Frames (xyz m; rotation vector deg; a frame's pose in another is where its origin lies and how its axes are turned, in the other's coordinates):
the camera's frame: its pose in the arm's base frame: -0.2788 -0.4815 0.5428 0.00 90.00 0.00
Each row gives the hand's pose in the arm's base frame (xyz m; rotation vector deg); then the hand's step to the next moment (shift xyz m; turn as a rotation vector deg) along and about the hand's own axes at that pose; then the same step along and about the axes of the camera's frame.
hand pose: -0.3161 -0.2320 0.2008 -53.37 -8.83 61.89
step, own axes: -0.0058 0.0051 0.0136 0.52 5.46 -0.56
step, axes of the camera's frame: -0.0067 0.0039 -0.0136 4.41 0.89 -3.19
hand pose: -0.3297 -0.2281 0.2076 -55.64 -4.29 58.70
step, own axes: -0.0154 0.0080 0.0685 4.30 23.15 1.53
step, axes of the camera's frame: -0.0410 0.0340 -0.0464 17.12 7.88 -14.20
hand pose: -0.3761 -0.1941 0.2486 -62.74 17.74 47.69
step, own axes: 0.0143 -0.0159 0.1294 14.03 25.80 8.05
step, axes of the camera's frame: -0.0605 0.1164 -0.0007 21.77 18.39 -10.73
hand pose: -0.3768 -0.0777 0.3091 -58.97 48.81 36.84
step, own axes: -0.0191 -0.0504 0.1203 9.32 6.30 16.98
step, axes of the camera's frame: -0.0708 0.0896 0.0659 6.41 18.69 4.96
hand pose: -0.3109 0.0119 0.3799 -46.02 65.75 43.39
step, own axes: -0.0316 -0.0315 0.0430 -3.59 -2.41 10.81
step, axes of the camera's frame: -0.0444 0.0174 0.0396 -6.10 7.64 6.32
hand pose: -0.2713 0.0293 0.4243 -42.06 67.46 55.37
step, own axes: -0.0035 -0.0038 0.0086 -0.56 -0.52 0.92
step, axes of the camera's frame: -0.0055 0.0051 0.0067 -0.76 0.46 0.80
